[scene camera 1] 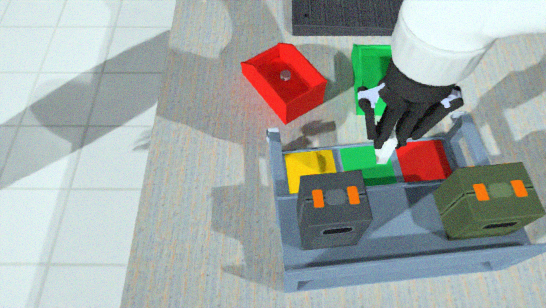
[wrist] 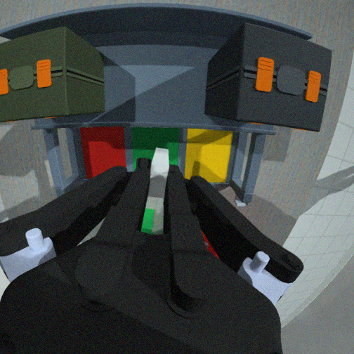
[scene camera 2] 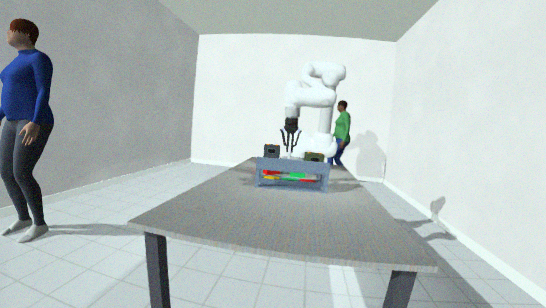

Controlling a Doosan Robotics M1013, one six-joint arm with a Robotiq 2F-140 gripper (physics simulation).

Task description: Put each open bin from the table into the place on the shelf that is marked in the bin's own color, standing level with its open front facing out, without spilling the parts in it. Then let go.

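Frame: origin at the arm's base, x ahead, y left, z up, level; metres.
Seen in the pictures: gripper, fingertip midpoint: (scene camera 1: 380, 155) (scene camera 2: 289, 158).
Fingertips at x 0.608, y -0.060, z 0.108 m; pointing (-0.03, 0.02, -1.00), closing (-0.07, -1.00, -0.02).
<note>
Offsets run from my fingertips to a thing's middle. "*": to the spot under its first point.
My gripper (scene camera 1: 386, 151) (scene camera 2: 289, 156) (wrist: 160, 159) is shut and empty, its pale fingertips together over the shelf's front, above the green mark. A red open bin {* 0.094 m right, 0.185 m back, 0.112 m down} (scene camera 1: 306, 104) stands turned at an angle on the table, with a small grey part inside; a bit of it shows in the wrist view (wrist: 209, 245). A green open bin {* 0.058 m left, 0.300 m back, 0.140 m down} (scene camera 1: 367, 67) (wrist: 148, 221) stands beside it, partly hidden by the arm; its inside is not fully visible. The blue-grey shelf {* 0.024 m left, 0.096 m ahead, 0.041 m down} (scene camera 1: 400, 220) (scene camera 2: 292, 164) (wrist: 165, 90) has a yellow mark {* 0.096 m right, 0.065 m back, 0.137 m down} (scene camera 1: 310, 161) (wrist: 209, 155), a green mark {* 0.007 m left, 0.057 m back, 0.136 m down} (scene camera 1: 362, 162) (wrist: 155, 138) and a red mark {* 0.132 m left, 0.055 m back, 0.136 m down} (scene camera 1: 425, 160) (wrist: 102, 152).
A dark grey case {0.095 m right, 0.098 m ahead, 0.020 m up} (scene camera 1: 335, 212) (scene camera 2: 271, 150) (wrist: 270, 70) and an olive case {0.136 m left, 0.090 m ahead, 0.007 m up} (scene camera 1: 492, 200) (scene camera 2: 314, 157) (wrist: 82, 85) stand on the shelf's top board. A dark ribbed block (scene camera 1: 345, 20) lies beyond the bins. Two people (scene camera 2: 27, 90) (scene camera 2: 342, 125) stand off the table.
</note>
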